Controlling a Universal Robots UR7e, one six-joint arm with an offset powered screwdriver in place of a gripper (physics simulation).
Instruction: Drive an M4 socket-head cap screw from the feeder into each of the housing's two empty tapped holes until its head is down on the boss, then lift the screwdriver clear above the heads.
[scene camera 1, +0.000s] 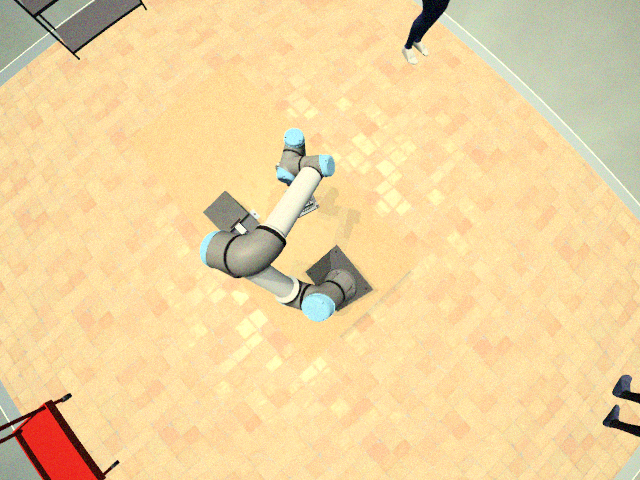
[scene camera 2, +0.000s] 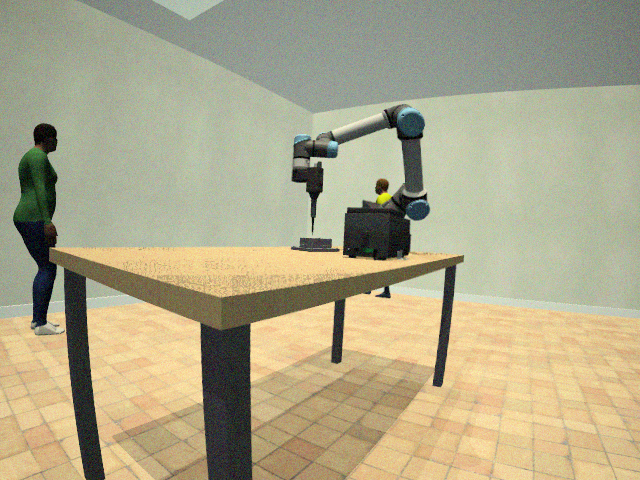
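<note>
My gripper, the screwdriver (scene camera 2: 312, 233), points straight down in scene camera 2, its thin tip just above the housing (scene camera 1: 309, 207) (scene camera 2: 323, 242). Whether the tip touches the housing or there is a small gap cannot be told. In scene camera 1 the arm hides the screwdriver and part of the housing. Whether a screw sits on the bit is too small to tell. The two tapped holes and any screw heads cannot be made out. The dark box-shaped feeder (scene camera 1: 223, 209) (scene camera 2: 367, 232) stands on the table (scene camera 2: 155, 268), to the right of the housing in scene camera 2.
The arm's base stands on a dark plate (scene camera 1: 362, 287). The elbow (scene camera 1: 253, 253) (scene camera 2: 408, 121) partly covers the feeder's edge in scene camera 1. A person in green (scene camera 2: 37, 180) stands beyond the table, another in yellow (scene camera 2: 383, 197) behind the feeder. A red cart (scene camera 1: 56, 444) stands at lower left.
</note>
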